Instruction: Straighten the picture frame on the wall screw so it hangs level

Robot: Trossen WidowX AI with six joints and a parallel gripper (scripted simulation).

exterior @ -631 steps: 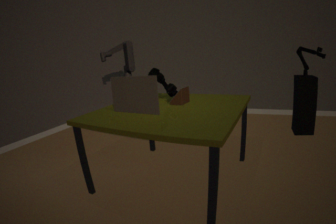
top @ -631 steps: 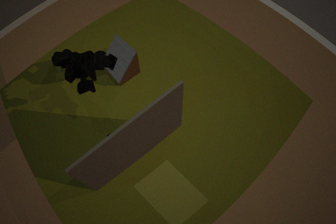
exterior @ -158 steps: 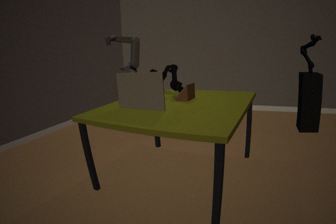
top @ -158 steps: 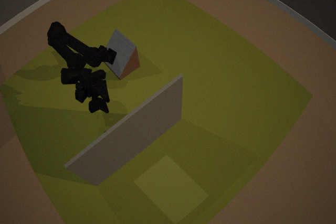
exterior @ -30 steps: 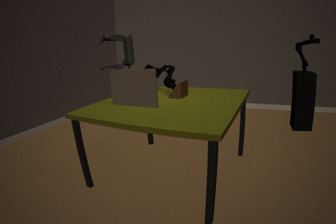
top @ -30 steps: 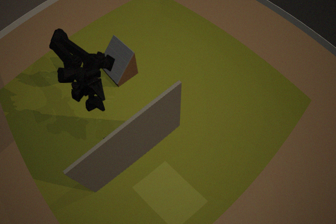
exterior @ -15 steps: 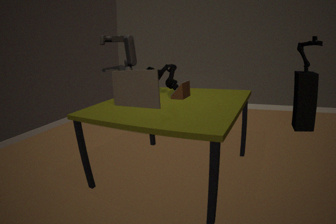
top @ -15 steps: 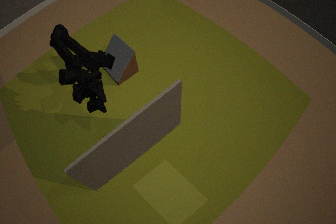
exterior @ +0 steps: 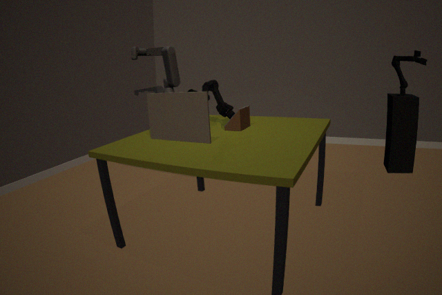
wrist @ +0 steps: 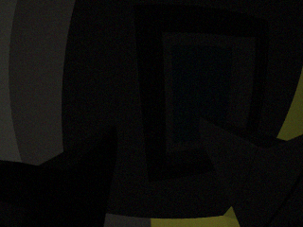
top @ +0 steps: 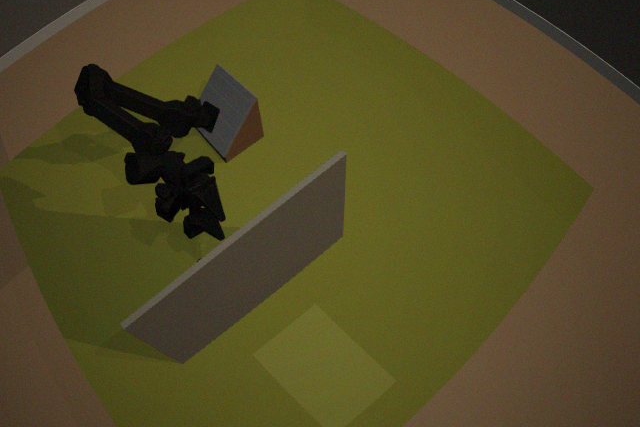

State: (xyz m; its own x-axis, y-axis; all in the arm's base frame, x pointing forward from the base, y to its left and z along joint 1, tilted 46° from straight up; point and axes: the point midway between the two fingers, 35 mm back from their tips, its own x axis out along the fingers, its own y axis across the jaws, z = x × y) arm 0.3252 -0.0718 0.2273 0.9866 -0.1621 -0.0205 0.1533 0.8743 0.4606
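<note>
My gripper tip is now 50 mm short of the dark picture frame, 50 mm above it and 20 mm to the left of it. The rest, counted from my gripper tip: upright board 60 mm below, 60 mm ahead, 20 mm to the right.
</note>
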